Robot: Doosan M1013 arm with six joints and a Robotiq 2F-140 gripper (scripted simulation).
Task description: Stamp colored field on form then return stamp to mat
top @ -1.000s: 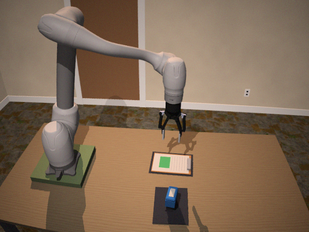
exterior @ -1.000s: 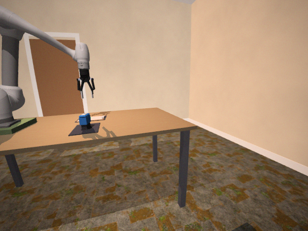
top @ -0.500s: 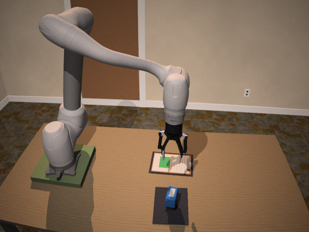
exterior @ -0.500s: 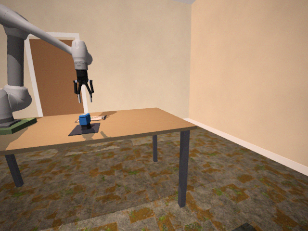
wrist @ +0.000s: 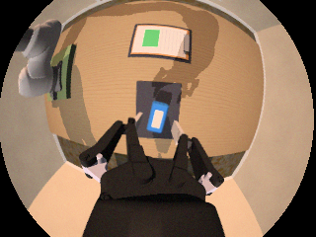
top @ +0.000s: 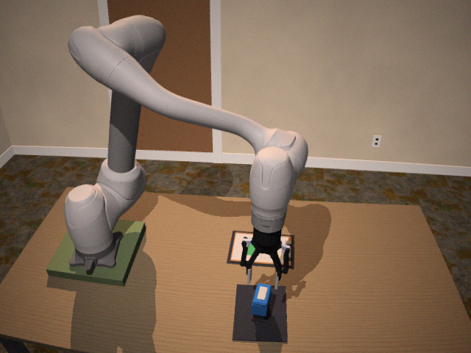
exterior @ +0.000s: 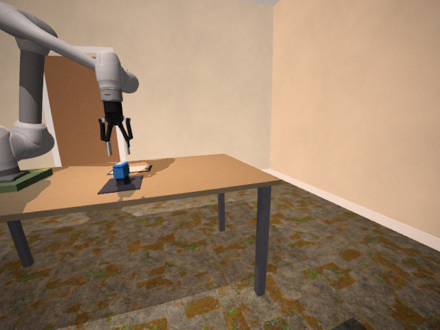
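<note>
Right now the blue stamp is 120 mm below my hand and 10 mm to the right of it. Also, from my hand: mat 170 mm below, 10 mm to the right.
</note>
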